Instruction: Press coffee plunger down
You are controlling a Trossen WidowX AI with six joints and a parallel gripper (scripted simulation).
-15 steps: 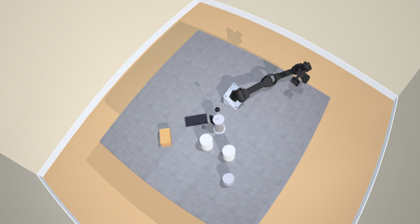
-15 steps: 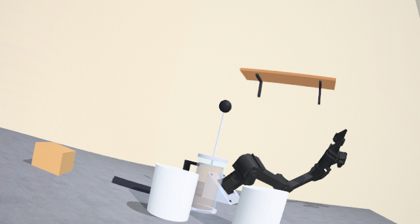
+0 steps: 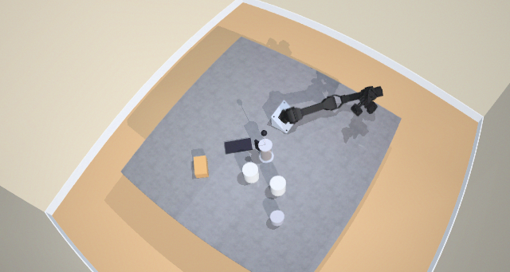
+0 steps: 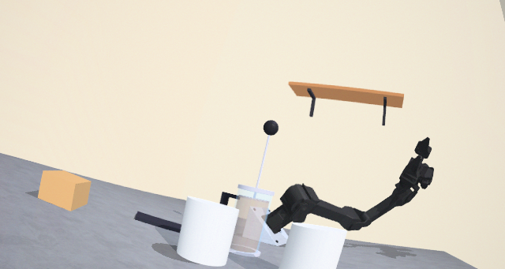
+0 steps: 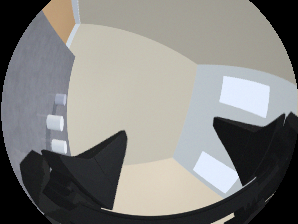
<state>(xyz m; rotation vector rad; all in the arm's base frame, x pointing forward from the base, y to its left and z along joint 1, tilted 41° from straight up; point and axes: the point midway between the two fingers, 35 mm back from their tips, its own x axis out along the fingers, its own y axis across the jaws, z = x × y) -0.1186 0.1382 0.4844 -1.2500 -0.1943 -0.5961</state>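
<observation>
Now: the glass coffee press 430 mm to the right of my gripper tip, 310 mm ahead of it and 220 mm below it.
</observation>
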